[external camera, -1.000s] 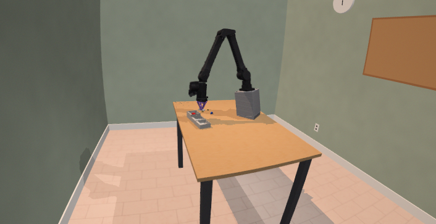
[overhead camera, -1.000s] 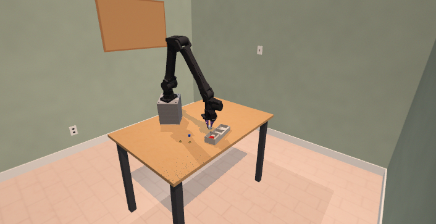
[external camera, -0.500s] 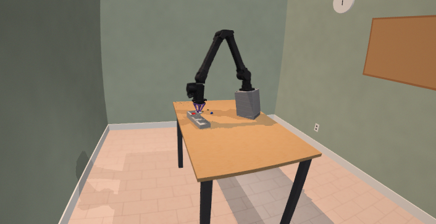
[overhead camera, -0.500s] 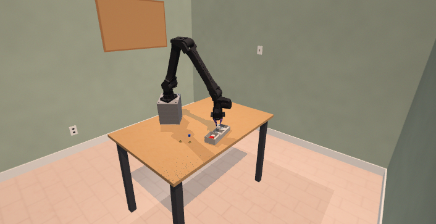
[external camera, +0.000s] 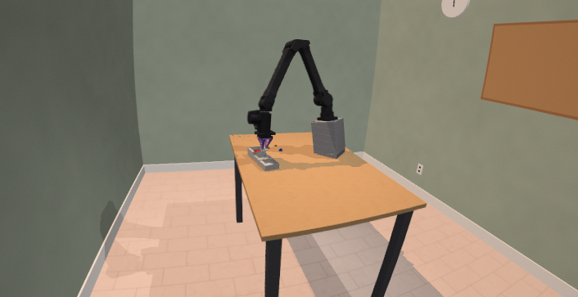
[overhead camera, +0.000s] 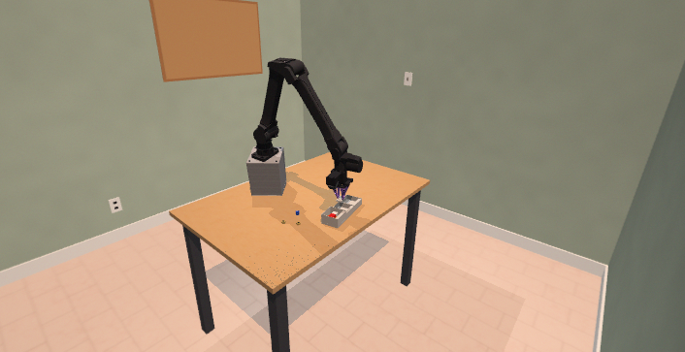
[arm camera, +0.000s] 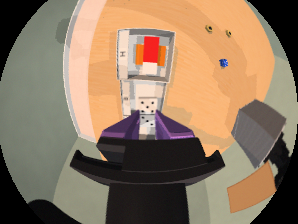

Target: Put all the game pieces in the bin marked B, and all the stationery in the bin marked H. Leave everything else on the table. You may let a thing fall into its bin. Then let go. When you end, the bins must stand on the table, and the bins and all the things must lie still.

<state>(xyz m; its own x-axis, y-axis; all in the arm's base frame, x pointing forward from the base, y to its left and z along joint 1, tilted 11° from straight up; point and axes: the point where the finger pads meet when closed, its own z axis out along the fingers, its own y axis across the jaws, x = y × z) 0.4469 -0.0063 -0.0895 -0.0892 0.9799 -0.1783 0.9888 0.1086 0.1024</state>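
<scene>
Right now the grey bin row is 60 mm below my hand and 10 mm ahead of it. From my hand the other things lie so: red piece (80 mm to the right, 60 mm below); then white domino (10 mm below); then orange block (80 mm to the right, 70 mm below).
</scene>
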